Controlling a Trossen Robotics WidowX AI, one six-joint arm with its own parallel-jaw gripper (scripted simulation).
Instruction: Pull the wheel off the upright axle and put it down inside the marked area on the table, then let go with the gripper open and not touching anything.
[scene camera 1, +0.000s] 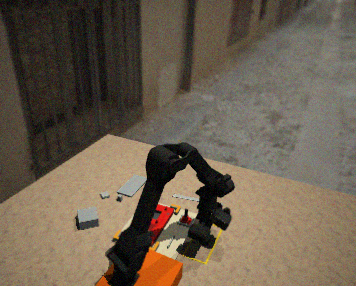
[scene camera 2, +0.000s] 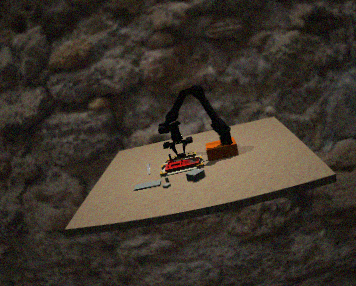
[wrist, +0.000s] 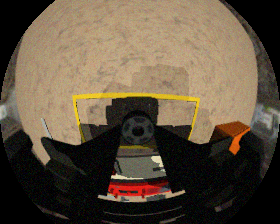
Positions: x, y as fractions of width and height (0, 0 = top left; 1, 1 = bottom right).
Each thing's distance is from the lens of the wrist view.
my gripper (wrist: 0.49, 0.57): 0.10 m
red board (wrist: 0.43, 0.84): 0.22 m
